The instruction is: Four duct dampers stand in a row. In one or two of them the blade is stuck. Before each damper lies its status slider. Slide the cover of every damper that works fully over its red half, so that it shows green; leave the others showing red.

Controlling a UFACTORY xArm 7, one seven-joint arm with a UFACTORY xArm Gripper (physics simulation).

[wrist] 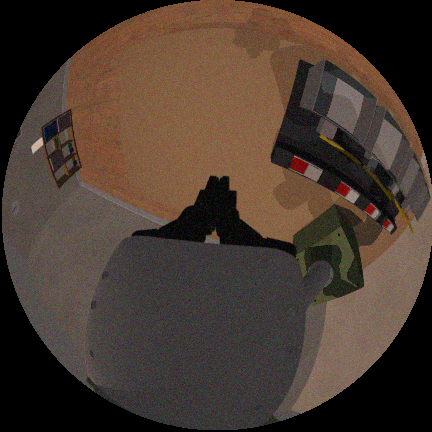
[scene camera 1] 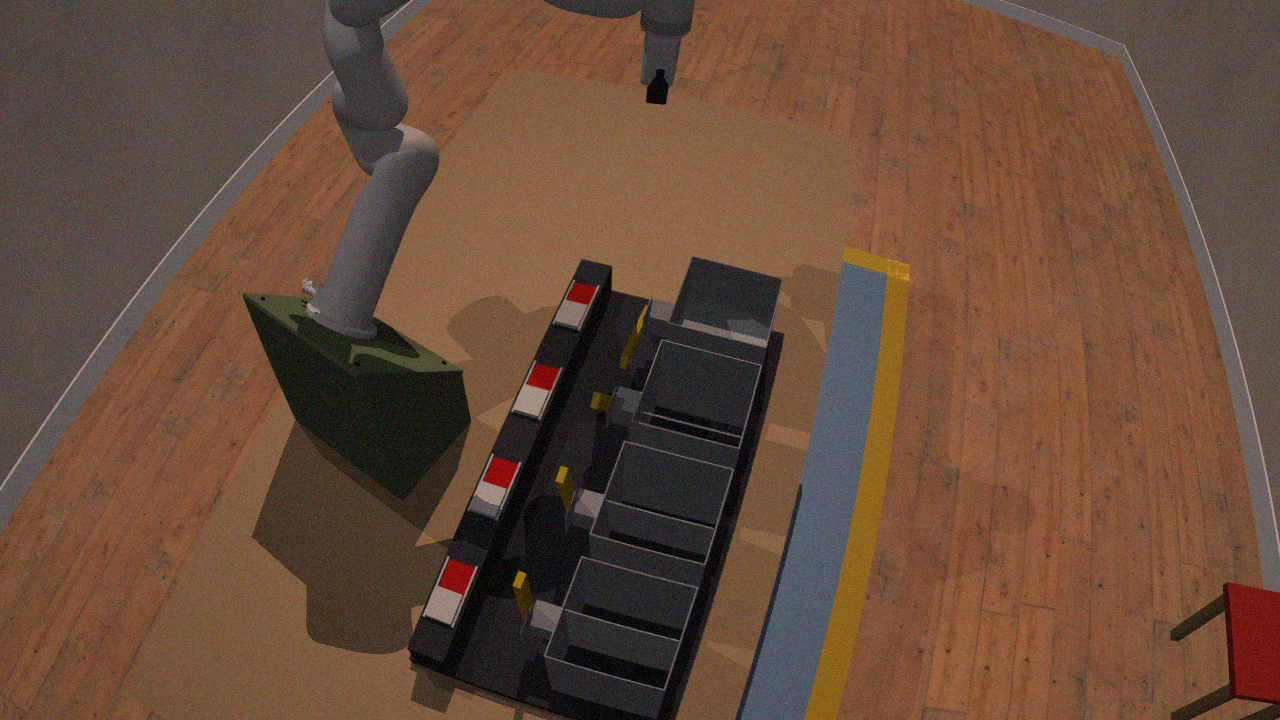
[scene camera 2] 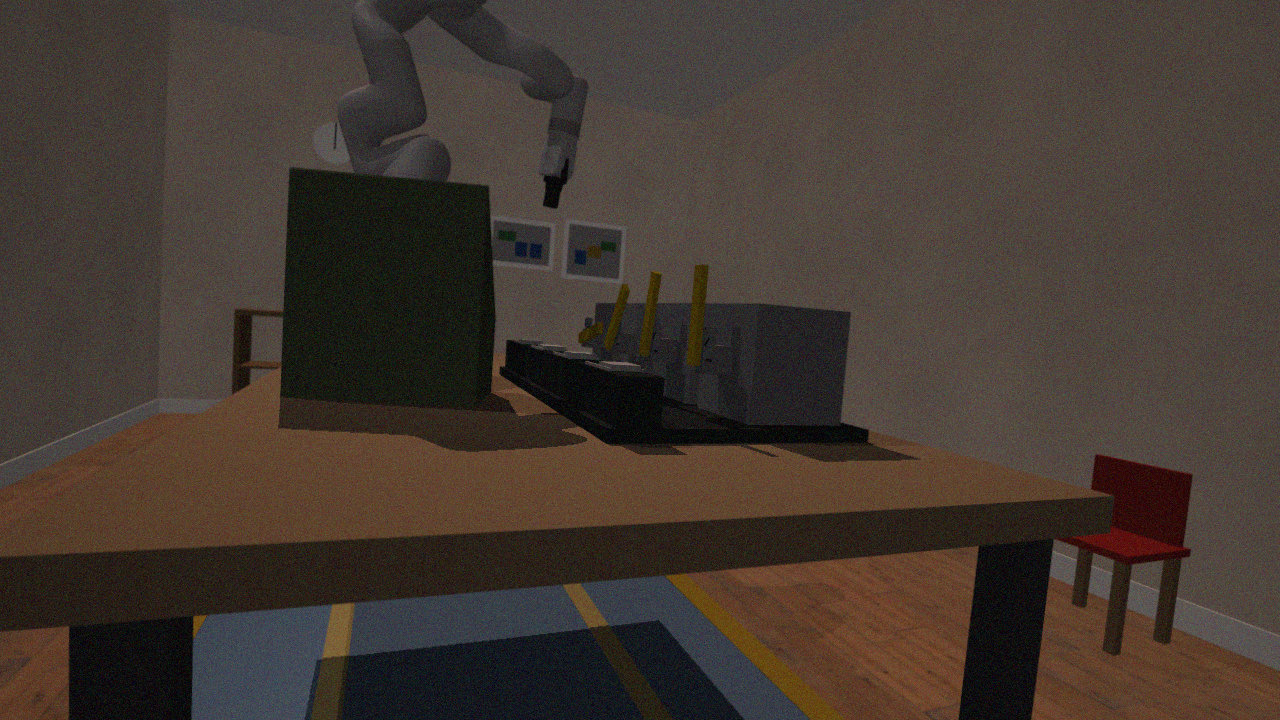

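Where they show: gripper, fingertip midpoint: (wrist: 220, 189) (scene camera 1: 656, 100) (scene camera 2: 550, 207); arm's base at its link origin: (wrist: 320, 273) (scene camera 1: 340, 322) (scene camera 2: 383, 253).
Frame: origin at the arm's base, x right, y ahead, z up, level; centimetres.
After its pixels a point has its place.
Observation:
My gripper (scene camera 1: 657, 96) {x -44.6, y 36.0, z 18.2 cm} (scene camera 2: 551, 201) {x -44.6, y 36.0, z 18.2 cm} (wrist: 220, 189) {x -44.6, y 36.0, z 18.2 cm} is shut and empty, high above the table beyond the row's far end. Four grey box-shaped dampers stand in a row: the far one (scene camera 1: 726, 291) {x -34.2, y 52.6, z -10.3 cm}, the second (scene camera 1: 707, 380) {x -15.7, y 54.0, z -10.8 cm}, the third (scene camera 1: 671, 479) {x 2.8, y 53.7, z -10.7 cm} and the nearest (scene camera 1: 626, 591) {x 21.3, y 52.9, z -11.4 cm}. Their yellow levers are the far one (scene camera 1: 633, 338) {x -19.0, y 41.3, z -9.6 cm}, lying low, the second (scene camera 1: 600, 401) {x -1.3, y 41.9, z -2.7 cm}, the third (scene camera 1: 563, 488) {x 13.7, y 41.9, z -1.9 cm} and the nearest (scene camera 1: 523, 595) {x 29.8, y 42.3, z -2.4 cm}, upright. The slider covers, far (scene camera 1: 571, 313) {x -23.9, y 29.4, z -13.4 cm} (wrist: 314, 173) {x -23.5, y 29.3, z -13.4 cm}, second (scene camera 1: 533, 402) {x -5.2, y 30.0, z -13.4 cm} (wrist: 352, 195) {x -5.7, y 29.8, z -13.4 cm}, third (scene camera 1: 488, 499) {x 13.1, y 29.8, z -13.4 cm} and nearest (scene camera 1: 445, 604) {x 31.3, y 30.1, z -13.4 cm}, each sit beside an exposed red half.
The dampers and the slider rail share a black base (scene camera 1: 501, 646) {x 32.4, y 38.0, z -20.5 cm}. A green pedestal (scene camera 1: 358, 411) {x 13.7, y 11.3, z 0.2 cm} (scene camera 2: 384, 286) {x 10.9, y 0.6, z -5.5 cm} (wrist: 352, 245) {x 5.0, y 16.4, z -5.0 cm} carries the arm left of the rail. A red chair (scene camera 1: 1253, 640) (scene camera 2: 1141, 501) stands off to the right. A shelf unit shows at the left of the wrist view.

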